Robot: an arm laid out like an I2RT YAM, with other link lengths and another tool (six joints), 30 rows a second.
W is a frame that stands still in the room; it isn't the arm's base.
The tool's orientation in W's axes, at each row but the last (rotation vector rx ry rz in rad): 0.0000 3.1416 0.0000; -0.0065 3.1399 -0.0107; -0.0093 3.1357 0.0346; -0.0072 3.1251 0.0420; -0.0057 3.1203 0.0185; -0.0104 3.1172 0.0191
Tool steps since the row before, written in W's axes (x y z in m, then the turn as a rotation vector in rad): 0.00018 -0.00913 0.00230 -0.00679 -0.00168 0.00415; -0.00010 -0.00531 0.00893 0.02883 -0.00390 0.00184; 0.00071 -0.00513 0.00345 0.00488 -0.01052 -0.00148; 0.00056 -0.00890 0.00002 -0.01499 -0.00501 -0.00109; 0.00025 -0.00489 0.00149 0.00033 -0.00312 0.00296; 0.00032 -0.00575 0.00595 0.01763 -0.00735 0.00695
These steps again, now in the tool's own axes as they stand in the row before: -0.00018 -0.00913 -0.00230 0.00679 -0.00168 -0.00415; 0.00011 -0.00537 -0.00889 -0.02882 -0.00403 -0.00176; -0.00070 -0.00506 -0.00356 -0.00481 -0.01058 0.00127; -0.00052 -0.00890 -0.00025 0.01503 -0.00497 0.00071; -0.00026 -0.00487 -0.00154 -0.00038 -0.00309 -0.00299; -0.00043 -0.00568 -0.00601 -0.01775 -0.00738 -0.00661
